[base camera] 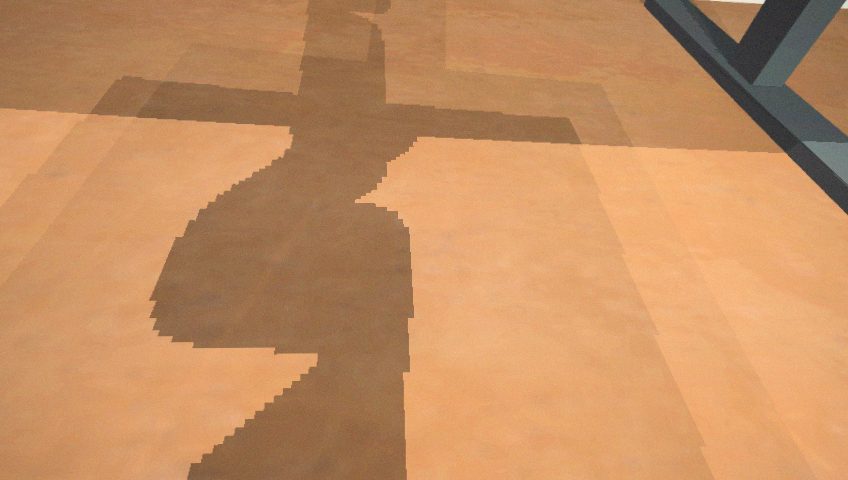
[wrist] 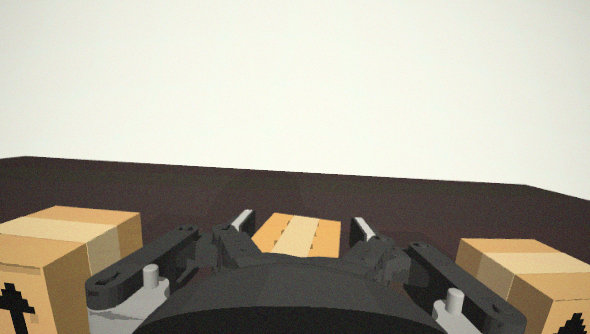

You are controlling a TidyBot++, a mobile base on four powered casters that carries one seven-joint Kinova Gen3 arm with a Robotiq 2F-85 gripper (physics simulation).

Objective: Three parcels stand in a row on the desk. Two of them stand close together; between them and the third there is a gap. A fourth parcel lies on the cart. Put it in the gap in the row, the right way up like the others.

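Frame: origin at the arm's base, x ahead, y left, z up, level; centimetres.
Seen in the pictures: gripper, fingertip midpoint: (wrist: 302, 226).
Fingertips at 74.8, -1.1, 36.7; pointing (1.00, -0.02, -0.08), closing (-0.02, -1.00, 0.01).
Pixels of each thing's top centre, then the offset from my fingertips to it, as dx, dy, dz. Level surfaces: height alone.
- dark desk, its level: dz -4.3
- left parcel, middle of its top: (wrist: 50, 228) -6.3, +12.9, +1.5
- right parcel, middle of its top: (wrist: 541, 262) -5.4, -12.7, +1.1
- orange-brown floor, its level: dz -76.3
In the wrist view my gripper (wrist: 302, 226) is open, with a finger on either side of a parcel (wrist: 296, 237) and space beside each finger. This parcel stands on the dark desk (wrist: 165, 187), between two others and apart from both. It is slightly turned; its visible face has a pale tape band and small dark marks, and my gripper hides its lower part. The left parcel (wrist: 65, 255) and the right parcel (wrist: 530, 272) are partly cut off by the frame; each shows a black arrow pointing up. A further row parcel and the cart do not show.
Behind the desk's far edge is a pale wall (wrist: 300, 80). In the base camera view a dark grey metal frame (base camera: 773, 110) stands at the upper right on the orange-brown floor (base camera: 535, 267), and a broad shadow of the arm falls across the floor.
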